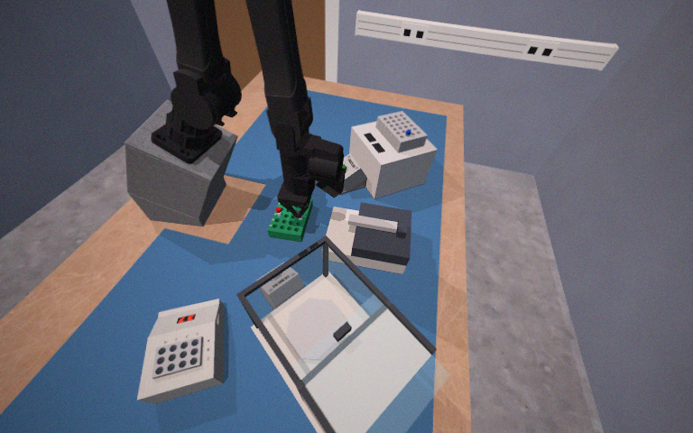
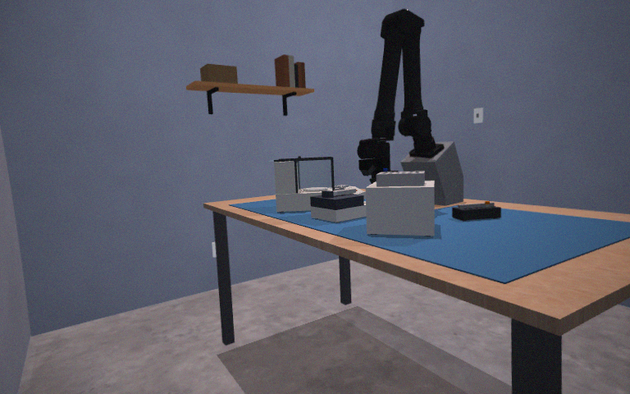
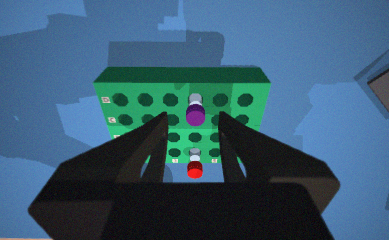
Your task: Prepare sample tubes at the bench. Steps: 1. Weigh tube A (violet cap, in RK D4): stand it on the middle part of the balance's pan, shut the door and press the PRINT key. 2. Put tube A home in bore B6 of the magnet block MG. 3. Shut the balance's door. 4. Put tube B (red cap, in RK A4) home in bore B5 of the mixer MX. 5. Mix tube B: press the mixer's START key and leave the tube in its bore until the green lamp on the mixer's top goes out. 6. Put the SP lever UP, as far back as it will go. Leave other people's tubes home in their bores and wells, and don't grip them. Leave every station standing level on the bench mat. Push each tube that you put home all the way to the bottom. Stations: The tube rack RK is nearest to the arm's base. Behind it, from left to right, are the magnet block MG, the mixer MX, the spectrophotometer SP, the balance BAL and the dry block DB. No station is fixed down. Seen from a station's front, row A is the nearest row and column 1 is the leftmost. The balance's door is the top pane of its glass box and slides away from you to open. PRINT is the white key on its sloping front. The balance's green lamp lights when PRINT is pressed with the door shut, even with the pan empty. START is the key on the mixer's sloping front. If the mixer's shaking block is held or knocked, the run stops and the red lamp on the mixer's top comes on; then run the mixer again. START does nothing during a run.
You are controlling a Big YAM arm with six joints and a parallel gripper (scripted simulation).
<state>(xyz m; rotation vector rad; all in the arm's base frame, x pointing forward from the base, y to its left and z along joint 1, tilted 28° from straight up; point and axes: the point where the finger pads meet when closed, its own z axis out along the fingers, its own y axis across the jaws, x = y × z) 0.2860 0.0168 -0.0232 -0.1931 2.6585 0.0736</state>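
My gripper is now 3 cm past the green rack RK and 5 cm above it. From my hand the other things lie so: SP lever (19 cm ahead, 3 cm above); then white print key (3 cm ahead, 18 cm to the right, 1 cm above); then green start key (5 cm ahead, 18 cm to the left, 1 cm above).
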